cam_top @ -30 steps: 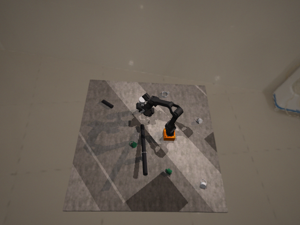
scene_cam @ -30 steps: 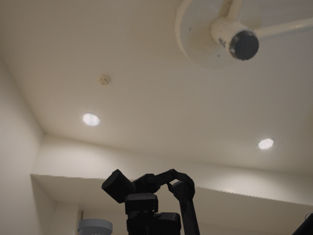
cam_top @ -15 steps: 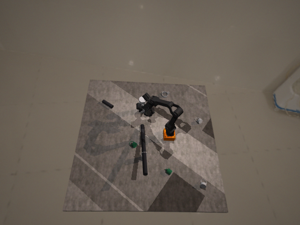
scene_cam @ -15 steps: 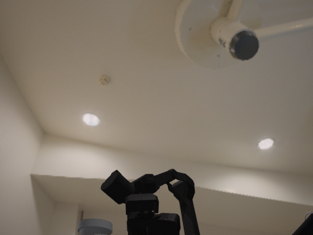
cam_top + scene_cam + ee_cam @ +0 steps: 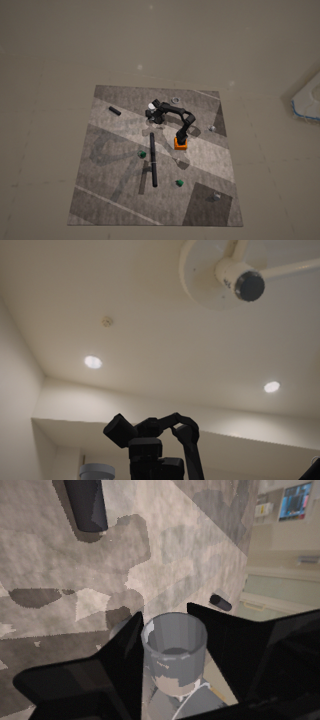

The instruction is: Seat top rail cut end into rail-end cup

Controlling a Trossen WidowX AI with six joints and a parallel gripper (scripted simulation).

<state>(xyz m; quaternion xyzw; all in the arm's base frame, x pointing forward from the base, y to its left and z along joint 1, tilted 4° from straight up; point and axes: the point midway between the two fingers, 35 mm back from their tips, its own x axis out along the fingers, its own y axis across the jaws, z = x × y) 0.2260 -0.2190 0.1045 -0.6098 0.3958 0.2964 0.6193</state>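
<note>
Now: the pale rail-end cup 2 cm behind my gripper tip, 2 cm to the right of it and 3 cm above it. Also, from my gripper tip: short black cylinder: 31 cm ahead, 21 cm to the right, 10 cm below.
</note>
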